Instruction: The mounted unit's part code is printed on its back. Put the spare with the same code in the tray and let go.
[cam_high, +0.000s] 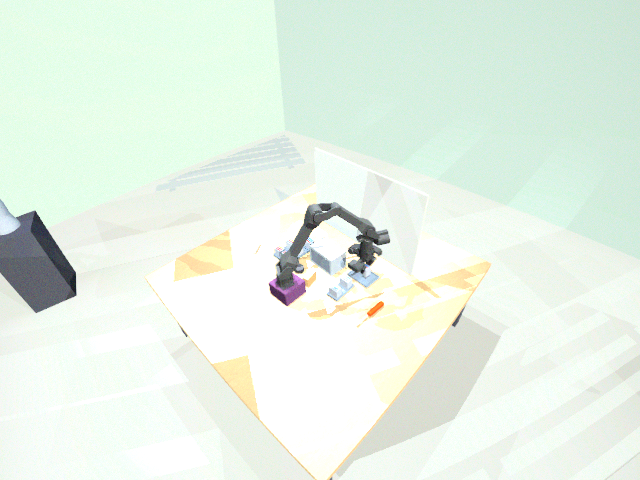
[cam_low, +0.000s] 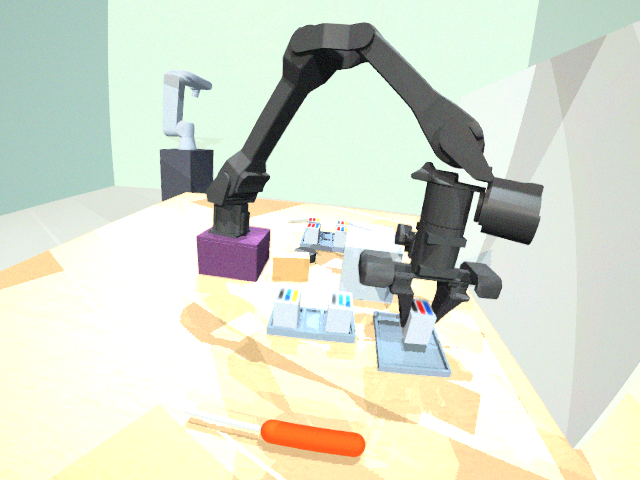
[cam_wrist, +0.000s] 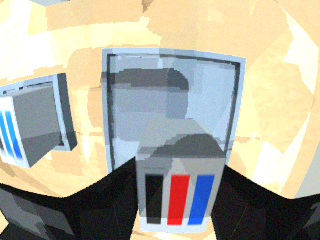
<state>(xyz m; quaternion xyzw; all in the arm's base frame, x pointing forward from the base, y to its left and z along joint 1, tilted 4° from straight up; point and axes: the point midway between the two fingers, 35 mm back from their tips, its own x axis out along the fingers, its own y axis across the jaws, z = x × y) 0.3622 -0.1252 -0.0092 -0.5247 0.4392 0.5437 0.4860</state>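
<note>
Now: the spare block 2 cm above my gripper tip. The rest, counted from my gripper tip: rack 15 cm behind, 3 cm below; then mounted unit 19 cm to the left, 9 cm behind, 2 cm above; then pale blue tray 3 cm below.
</note>
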